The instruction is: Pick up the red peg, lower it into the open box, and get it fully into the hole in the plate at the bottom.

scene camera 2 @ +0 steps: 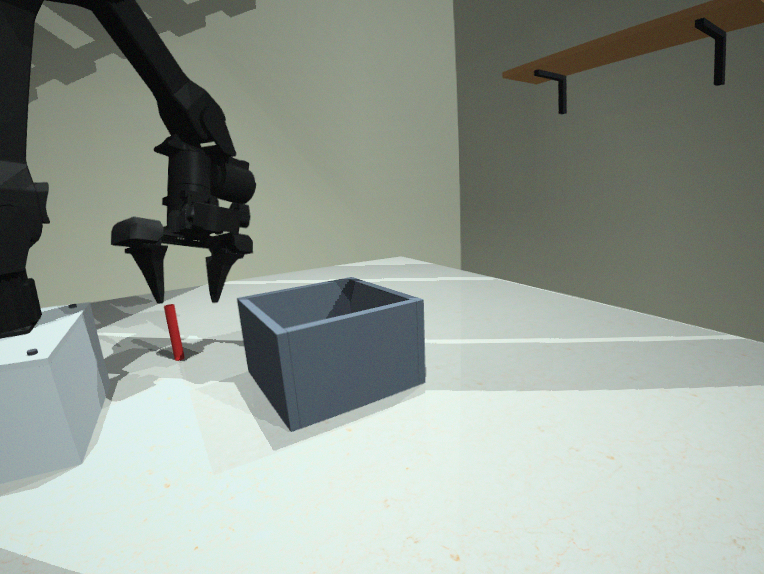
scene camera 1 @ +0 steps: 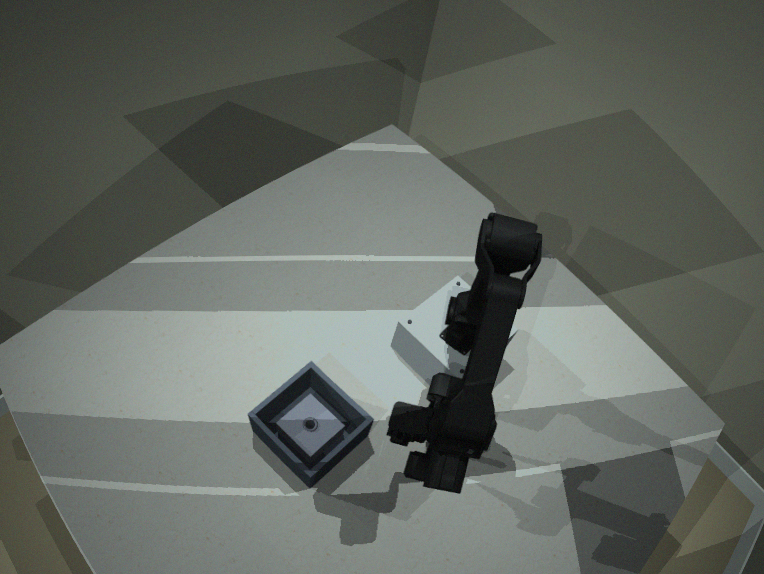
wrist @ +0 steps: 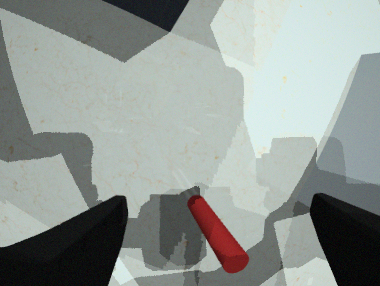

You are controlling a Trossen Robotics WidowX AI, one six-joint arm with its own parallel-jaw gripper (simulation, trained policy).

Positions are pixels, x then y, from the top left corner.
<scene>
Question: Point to a box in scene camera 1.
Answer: At 310, 379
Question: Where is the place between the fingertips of my gripper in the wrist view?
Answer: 223, 207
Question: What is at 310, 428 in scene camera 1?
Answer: A plate.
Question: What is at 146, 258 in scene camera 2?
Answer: My gripper.
</scene>
